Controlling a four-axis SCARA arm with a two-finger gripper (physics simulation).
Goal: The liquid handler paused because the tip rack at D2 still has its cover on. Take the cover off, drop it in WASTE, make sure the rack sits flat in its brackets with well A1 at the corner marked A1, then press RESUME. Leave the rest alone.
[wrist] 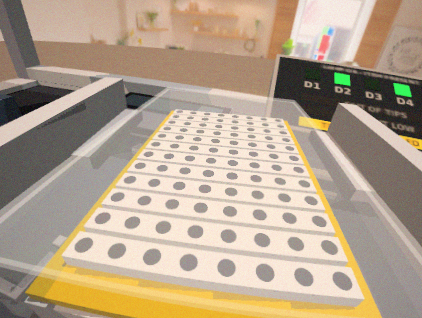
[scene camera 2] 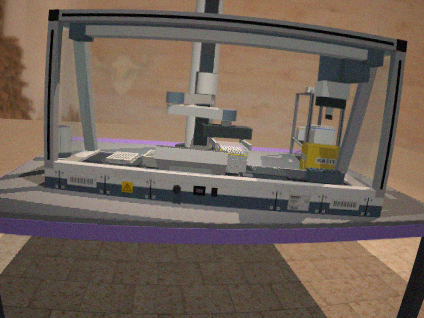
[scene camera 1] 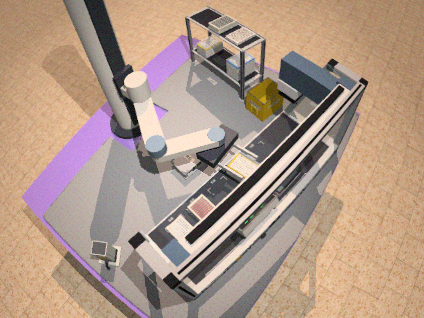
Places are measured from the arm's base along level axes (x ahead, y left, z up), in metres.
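Where they show: gripper, fingertip midpoint: (wrist: 227,109) (scene camera 2: 233,146) (scene camera 1: 250,168); arm's base, origin of the base link: (scene camera 1: 131,120).
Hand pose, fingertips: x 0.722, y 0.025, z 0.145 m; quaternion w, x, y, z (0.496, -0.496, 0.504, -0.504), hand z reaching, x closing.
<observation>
Things, the pixels of their top centre, and the offset from my fingertips. "spot": a spot on its surface instead.
- D2, middle of its top: (wrist: 227,120) (scene camera 1: 245,164) 0.004 m up, 0.024 m back, 0.000 m left
- clear cover, surface spot: (wrist: 245,98) spot: 0.003 m down, 0.030 m ahead, 0.012 m right
- yellow WASTE bin, middle of its top: (scene camera 2: 324,146) (scene camera 1: 266,90) 0.003 m up, 0.157 m back, 0.417 m left
- status panel, surface spot: (wrist: 350,100) spot: 0.014 m down, 0.101 m ahead, 0.121 m right
- pink-topped plate, middle of its top: (scene camera 2: 158,154) (scene camera 1: 205,210) 0.049 m down, 0.060 m back, 0.241 m right
- white rack, middle of its top: (scene camera 2: 123,155) (scene camera 1: 183,231) 0.066 m down, 0.083 m back, 0.362 m right
- machine's top rail, surface spot: (scene camera 2: 225,25) spot: 0.342 m up, 0.203 m ahead, 0.098 m right
- shelf unit, surface spot: (scene camera 1: 243,75) spot: 0.058 m up, 0.277 m back, 0.397 m left
The tip rack at D2 (scene camera 1: 243,166) (scene camera 2: 233,149) (wrist: 218,175) has a white top with rows of dark holes and a yellow rim. A clear cover (wrist: 245,98) lies over it, with its edges showing around the rim in the wrist view. My gripper (scene camera 1: 239,161) (scene camera 2: 230,146) (wrist: 227,109) is closed in with one finger along each long side of the cover, shut on it. I cannot tell whether the cover is raised off the rack. The yellow WASTE bin (scene camera 1: 263,102) (scene camera 2: 320,156) stands beyond the deck. The A1 mark and RESUME button cannot be made out.
The status panel (wrist: 350,100) shows green lamps at D2 and D4. A pink-topped plate (scene camera 1: 201,207) and a white rack (scene camera 1: 179,226) sit on the deck. The machine's top rail (scene camera 1: 270,162) (scene camera 2: 225,25) spans above it. A shelf unit (scene camera 1: 243,75) stands behind the bin.
</observation>
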